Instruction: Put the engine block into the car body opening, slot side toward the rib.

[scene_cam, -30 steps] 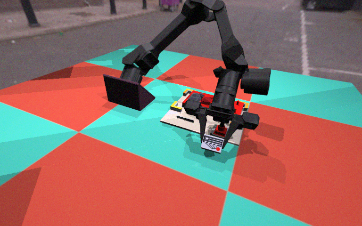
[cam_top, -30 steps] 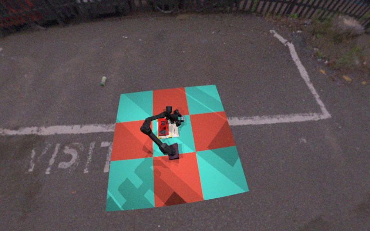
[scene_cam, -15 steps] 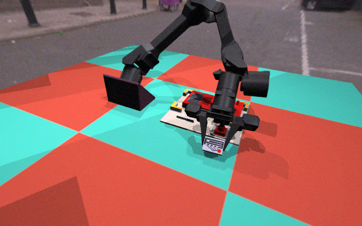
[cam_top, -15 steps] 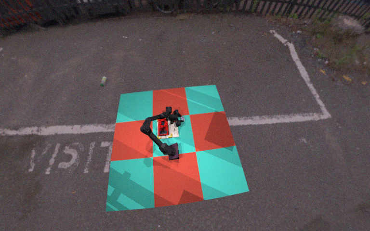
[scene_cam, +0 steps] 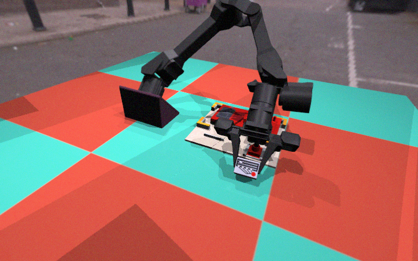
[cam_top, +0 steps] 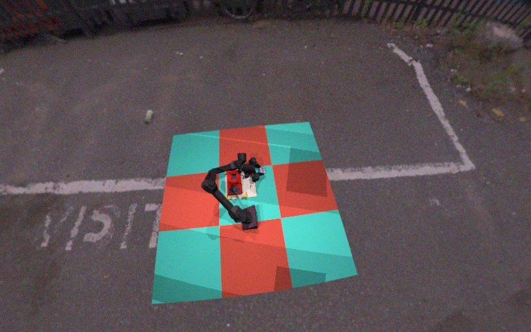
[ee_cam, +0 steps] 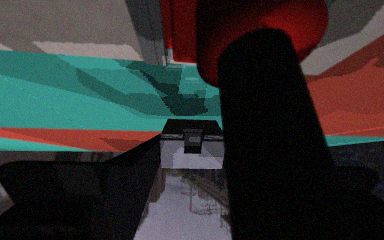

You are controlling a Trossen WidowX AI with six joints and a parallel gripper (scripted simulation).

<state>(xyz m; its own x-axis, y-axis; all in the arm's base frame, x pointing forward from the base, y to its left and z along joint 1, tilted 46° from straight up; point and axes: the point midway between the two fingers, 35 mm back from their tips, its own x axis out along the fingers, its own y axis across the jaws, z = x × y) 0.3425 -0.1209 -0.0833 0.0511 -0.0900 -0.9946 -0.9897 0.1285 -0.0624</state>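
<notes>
The grey engine block is 10 mm to the left of my gripper tip.
</notes>
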